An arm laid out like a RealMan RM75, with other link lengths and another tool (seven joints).
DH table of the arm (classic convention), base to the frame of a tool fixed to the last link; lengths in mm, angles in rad. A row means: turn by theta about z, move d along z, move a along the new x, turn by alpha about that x. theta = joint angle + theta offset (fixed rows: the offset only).
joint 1: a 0; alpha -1.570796; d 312.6; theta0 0
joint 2: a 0; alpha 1.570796; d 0; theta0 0
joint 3: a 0; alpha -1.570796; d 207.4; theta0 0
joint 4: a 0; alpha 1.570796; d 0; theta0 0
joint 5: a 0; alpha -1.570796; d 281.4; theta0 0
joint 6: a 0; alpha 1.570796; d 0; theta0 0
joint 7: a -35.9; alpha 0.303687; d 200; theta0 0.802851
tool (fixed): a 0; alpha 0; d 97.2; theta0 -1.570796
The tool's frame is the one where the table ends.
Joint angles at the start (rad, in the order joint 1, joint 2, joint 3, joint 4, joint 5, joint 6, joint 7):
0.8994, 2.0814, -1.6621, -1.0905, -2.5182, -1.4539, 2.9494
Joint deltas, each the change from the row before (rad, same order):
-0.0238, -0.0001, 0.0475, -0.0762, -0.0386, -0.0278, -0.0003
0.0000, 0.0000, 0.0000, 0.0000, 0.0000, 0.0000, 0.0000
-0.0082, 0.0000, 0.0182, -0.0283, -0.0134, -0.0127, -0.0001
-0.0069, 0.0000, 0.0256, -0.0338, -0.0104, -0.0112, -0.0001
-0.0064, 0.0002, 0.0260, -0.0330, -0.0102, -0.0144, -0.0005
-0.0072, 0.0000, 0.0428, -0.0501, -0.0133, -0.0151, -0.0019
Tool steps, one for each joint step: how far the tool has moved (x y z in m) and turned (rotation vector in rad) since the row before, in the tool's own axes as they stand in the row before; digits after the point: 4 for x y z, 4 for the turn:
0.0067, -0.0138, -0.0204, 0.0416, -0.0166, 0.0240
0.0000, 0.0000, 0.0000, 0.0000, 0.0000, 0.0000
0.0031, -0.0050, -0.0076, 0.0140, -0.0050, 0.0097
0.0017, -0.0073, -0.0108, 0.0190, -0.0148, 0.0142
0.0025, -0.0066, -0.0105, 0.0165, -0.0124, 0.0140
0.0030, -0.0126, -0.0176, 0.0322, -0.0249, 0.0242

